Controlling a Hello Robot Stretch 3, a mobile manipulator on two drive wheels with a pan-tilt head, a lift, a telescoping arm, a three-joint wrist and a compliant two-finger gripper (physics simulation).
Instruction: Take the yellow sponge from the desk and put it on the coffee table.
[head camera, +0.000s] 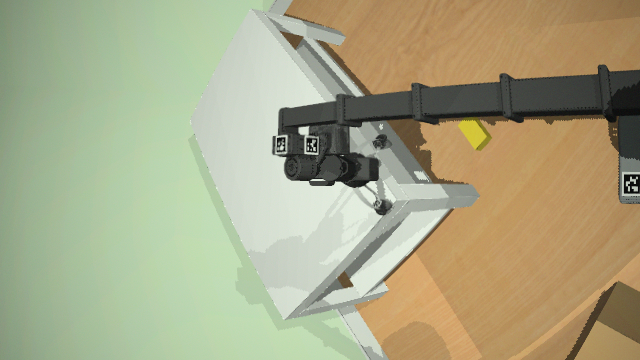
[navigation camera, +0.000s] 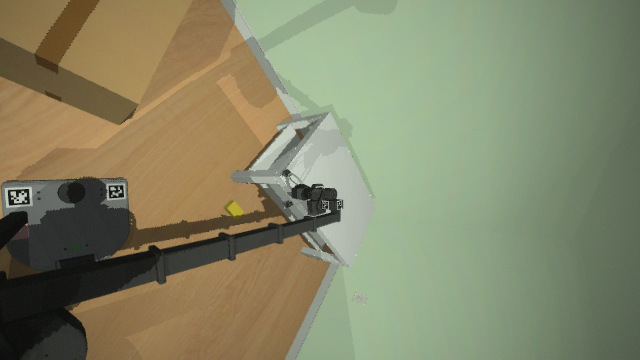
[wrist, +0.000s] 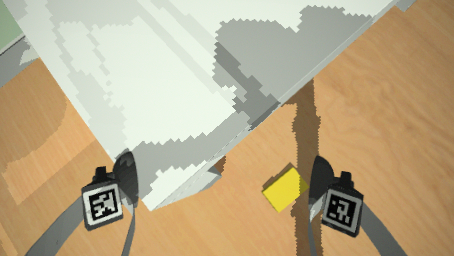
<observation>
In view: the gripper (head camera: 385, 175), a yellow sponge (wrist: 288, 186), a taped cardboard box (navigation camera: 102, 64), a white coffee table (head camera: 300, 238) and a pale green wall (navigation camera: 493, 146).
The gripper shows as well in the wrist view (wrist: 222, 173). The white coffee table shows as well in the navigation camera view (navigation camera: 322, 157) and in the wrist view (wrist: 179, 91). The pale green wall also shows in the head camera view (head camera: 121, 237). The wrist view does not show the taped cardboard box: it is out of frame.
</observation>
